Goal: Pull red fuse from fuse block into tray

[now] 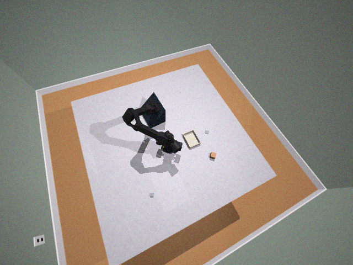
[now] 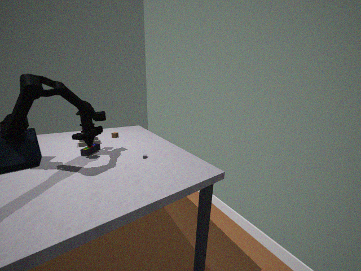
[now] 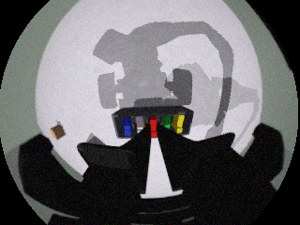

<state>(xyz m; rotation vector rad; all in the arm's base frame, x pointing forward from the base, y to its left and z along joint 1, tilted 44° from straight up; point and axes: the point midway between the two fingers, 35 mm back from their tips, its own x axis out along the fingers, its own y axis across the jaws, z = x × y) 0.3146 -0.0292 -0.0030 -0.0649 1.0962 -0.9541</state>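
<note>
Now: gripper tip 10 mm past the cream tray, 200 mm to the right of it and 40 mm above it. From my gripper tip the other things lie so: red fuse (10 mm below).
</note>
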